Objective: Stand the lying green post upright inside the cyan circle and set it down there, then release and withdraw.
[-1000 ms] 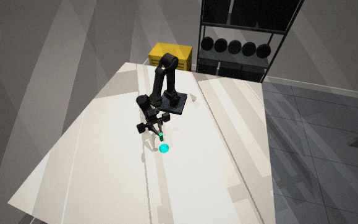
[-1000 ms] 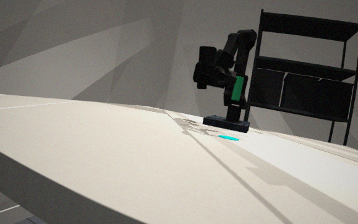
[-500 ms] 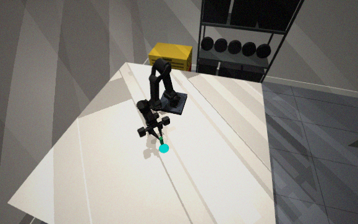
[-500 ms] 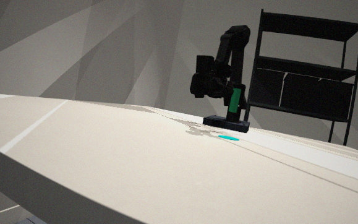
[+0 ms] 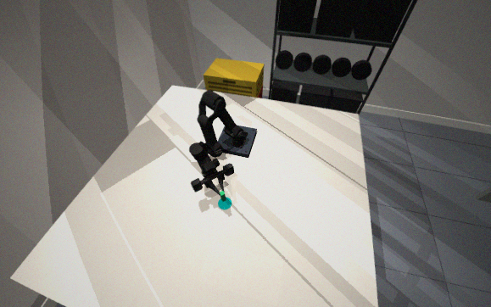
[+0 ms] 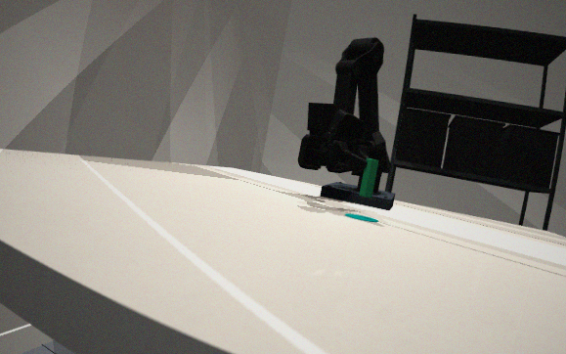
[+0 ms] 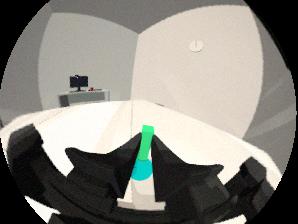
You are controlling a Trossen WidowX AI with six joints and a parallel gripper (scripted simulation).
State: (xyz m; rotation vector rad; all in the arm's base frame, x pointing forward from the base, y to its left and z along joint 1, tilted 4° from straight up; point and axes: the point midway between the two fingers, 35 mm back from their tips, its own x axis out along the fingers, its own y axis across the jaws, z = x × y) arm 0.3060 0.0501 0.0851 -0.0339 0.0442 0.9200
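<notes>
Right now the cyan circle is 90 mm below my gripper tip. Also, from my gripper tip: green post 20 mm below.
</notes>
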